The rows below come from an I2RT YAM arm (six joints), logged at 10 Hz.
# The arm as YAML. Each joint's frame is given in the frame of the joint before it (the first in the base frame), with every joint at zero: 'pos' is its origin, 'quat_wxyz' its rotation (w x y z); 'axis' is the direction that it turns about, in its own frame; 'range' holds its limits. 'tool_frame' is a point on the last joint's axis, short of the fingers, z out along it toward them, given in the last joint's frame.
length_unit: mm
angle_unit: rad
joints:
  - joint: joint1
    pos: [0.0, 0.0, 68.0]
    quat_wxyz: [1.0, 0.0, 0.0, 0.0]
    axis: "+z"
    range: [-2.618, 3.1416]
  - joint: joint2
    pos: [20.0, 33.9, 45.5]
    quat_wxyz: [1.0, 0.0, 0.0, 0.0]
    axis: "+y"
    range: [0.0, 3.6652]
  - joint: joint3
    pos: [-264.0, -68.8, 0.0]
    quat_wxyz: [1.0, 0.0, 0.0, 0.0]
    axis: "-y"
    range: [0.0, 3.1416]
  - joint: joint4
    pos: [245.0, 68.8, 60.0]
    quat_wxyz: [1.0, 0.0, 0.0, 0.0]
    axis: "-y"
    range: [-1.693, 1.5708]
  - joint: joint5
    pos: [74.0, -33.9, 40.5]
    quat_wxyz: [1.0, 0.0, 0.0, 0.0]
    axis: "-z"
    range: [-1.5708, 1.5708]
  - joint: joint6
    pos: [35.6, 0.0, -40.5]
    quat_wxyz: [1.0, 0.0, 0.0, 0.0]
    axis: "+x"
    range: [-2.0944, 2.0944]
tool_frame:
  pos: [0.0, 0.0, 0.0]
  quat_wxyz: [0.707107, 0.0, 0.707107, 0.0]
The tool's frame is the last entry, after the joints.
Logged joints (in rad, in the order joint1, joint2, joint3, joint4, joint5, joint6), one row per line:
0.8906 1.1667 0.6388 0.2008 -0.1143 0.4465
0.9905 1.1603 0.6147 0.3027 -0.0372 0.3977
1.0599 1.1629 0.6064 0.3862 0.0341 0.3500
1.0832 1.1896 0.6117 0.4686 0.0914 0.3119
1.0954 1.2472 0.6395 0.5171 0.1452 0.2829
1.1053 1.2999 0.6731 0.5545 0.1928 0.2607
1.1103 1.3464 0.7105 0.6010 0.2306 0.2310
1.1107 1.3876 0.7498 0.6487 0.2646 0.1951
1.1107 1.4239 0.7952 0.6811 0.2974 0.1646
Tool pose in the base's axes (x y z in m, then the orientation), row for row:
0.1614 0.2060 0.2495 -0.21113 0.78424 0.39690 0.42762
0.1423 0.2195 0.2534 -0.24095 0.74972 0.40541 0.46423
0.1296 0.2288 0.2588 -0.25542 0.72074 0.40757 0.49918
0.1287 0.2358 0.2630 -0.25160 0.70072 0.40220 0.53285
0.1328 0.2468 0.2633 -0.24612 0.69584 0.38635 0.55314
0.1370 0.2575 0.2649 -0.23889 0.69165 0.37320 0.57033
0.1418 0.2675 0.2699 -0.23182 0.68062 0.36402 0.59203
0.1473 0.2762 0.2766 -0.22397 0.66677 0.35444 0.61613
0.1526 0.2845 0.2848 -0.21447 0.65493 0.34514 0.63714
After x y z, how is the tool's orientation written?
As a quaternion, x y z w.
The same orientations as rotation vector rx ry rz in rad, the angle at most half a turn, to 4 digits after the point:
-0.5274 1.9588 0.9914
-0.5920 1.8419 0.9960
-0.6179 1.7437 0.9860
-0.5999 1.6708 0.9590
-0.5818 1.6449 0.9133
-0.5606 1.6232 0.8759
-0.5392 1.5830 0.8467
-0.5158 1.5356 0.8163
-0.4897 1.4956 0.7881

